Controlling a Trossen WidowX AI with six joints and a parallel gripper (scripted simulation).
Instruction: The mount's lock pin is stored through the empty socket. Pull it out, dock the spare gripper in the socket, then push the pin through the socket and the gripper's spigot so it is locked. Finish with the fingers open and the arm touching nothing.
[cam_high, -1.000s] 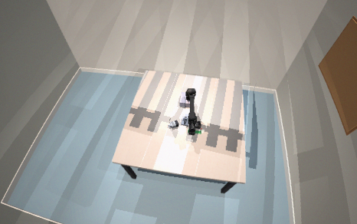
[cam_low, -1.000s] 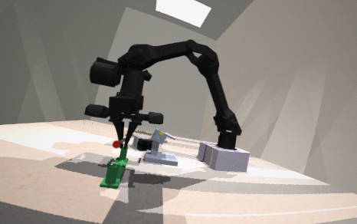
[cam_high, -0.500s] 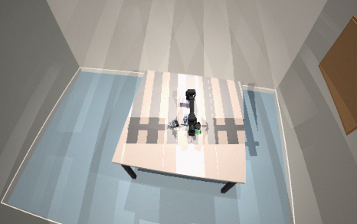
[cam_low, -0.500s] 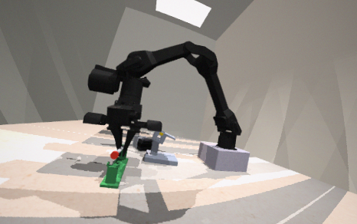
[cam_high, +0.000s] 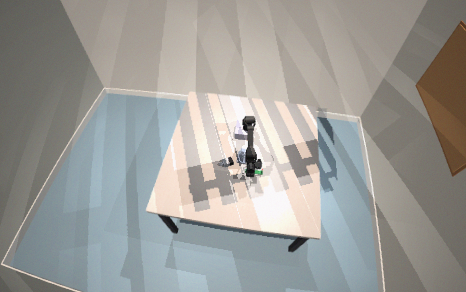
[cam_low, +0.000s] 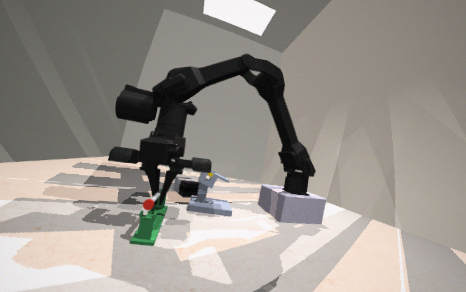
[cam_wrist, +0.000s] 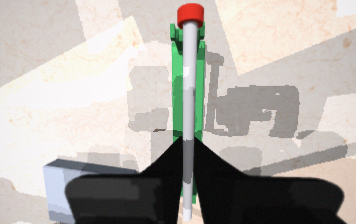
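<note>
My gripper tip is 20 mm to the right of the green rack. From my gripper tip the other things lie so: spare gripper (220 mm to the right, 20 mm behind); then mount (100 mm to the right, 100 mm behind, 30 mm above).
</note>
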